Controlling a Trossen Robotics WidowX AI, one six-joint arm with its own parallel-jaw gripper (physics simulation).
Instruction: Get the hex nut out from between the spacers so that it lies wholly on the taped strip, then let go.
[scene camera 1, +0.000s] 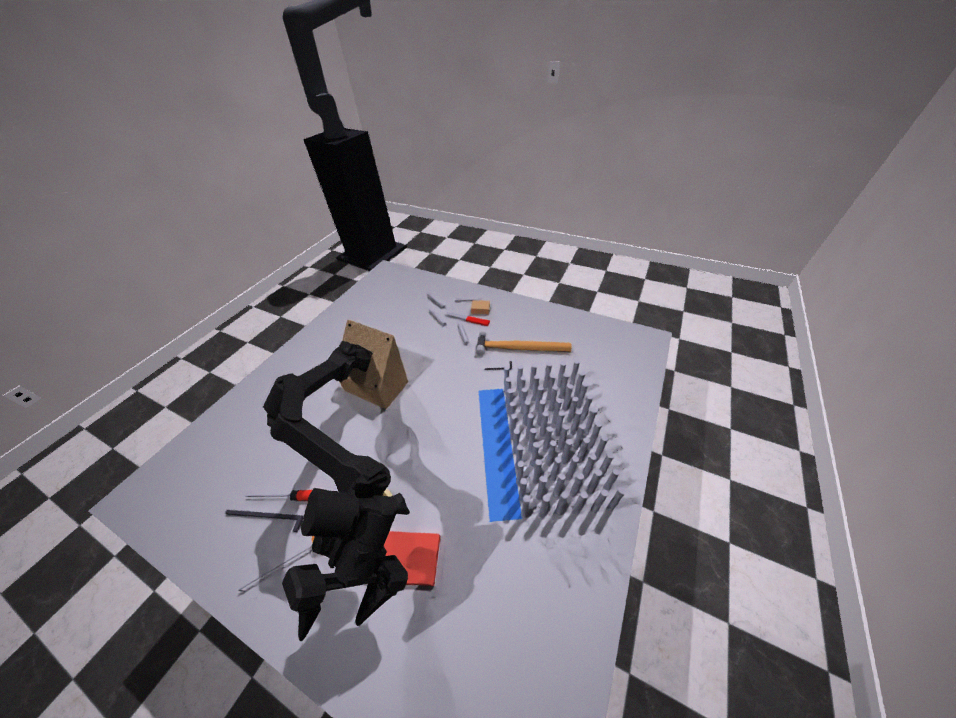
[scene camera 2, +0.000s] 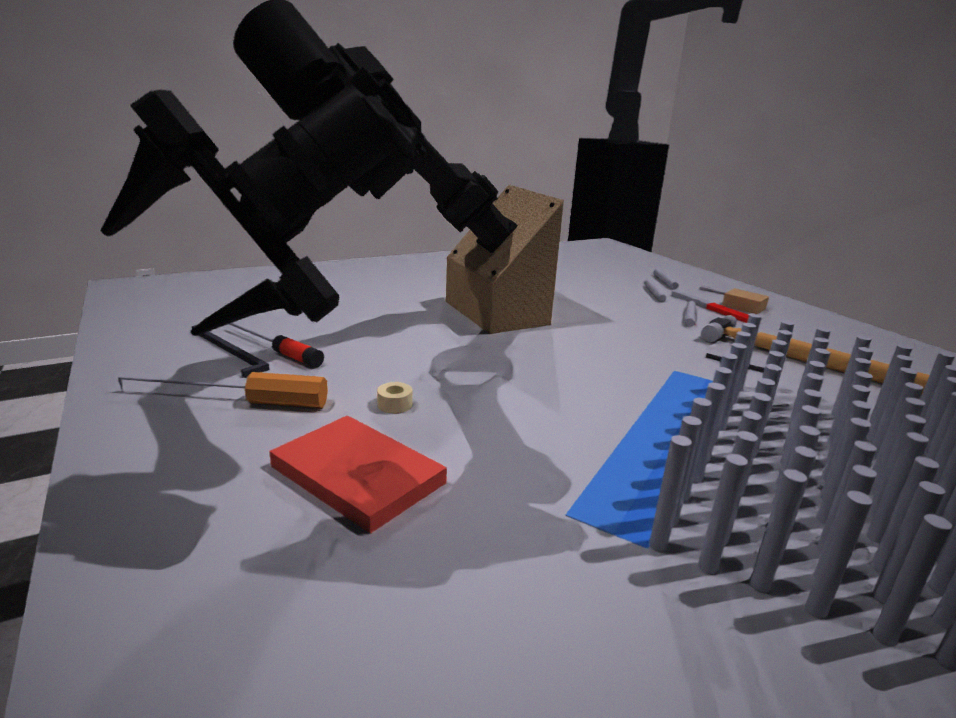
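Pixels of known places: gripper, fingertip midpoint: (scene camera 1: 330, 631) (scene camera 2: 149, 284); arm's base, link origin: (scene camera 1: 361, 358) (scene camera 2: 497, 234).
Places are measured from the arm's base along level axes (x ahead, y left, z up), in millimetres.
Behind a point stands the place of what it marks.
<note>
The taped strip (scene camera 1: 489, 444) {y 7, x 437, z -144 mm} (scene camera 2: 624, 463) {y -67, x 489, z -143 mm} lies flat and blue on the table along the left side of the spacers. The grey spacers (scene camera 1: 574, 376) (scene camera 2: 722, 516) stand upright in close rows. The hex nut cannot be made out among them in either view; the rods may hide it. No nut shows on the visible part of the strip. My gripper (scene camera 1: 330, 629) {y -494, x 444, z 80 mm} (scene camera 2: 150, 281) {y -494, x 444, z 80 mm} is open and empty, its fingers spread wide. It hangs above the table near the front left, well away from the strip and spacers.
A red block (scene camera 1: 417, 558) {y -329, x 442, z -126 mm} (scene camera 2: 347, 462) {y -353, x 413, z -125 mm} lies near the gripper. A pale yellow ring (scene camera 2: 394, 404) {y -272, x 301, z -132 mm}, an orange-handled tool (scene camera 2: 285, 390) {y -392, x 250, z -118 mm} and a red-black screwdriver (scene camera 2: 297, 350) {y -360, x 118, z -124 mm} lie behind it. A wooden block (scene camera 1: 392, 378) {y 16, x 90, z -62 mm} (scene camera 2: 531, 285) {y 26, x 89, z -68 mm} stands by the arm's base. A hammer (scene camera 1: 533, 347) {y 397, x 391, z -124 mm} lies beyond the spacers.
</note>
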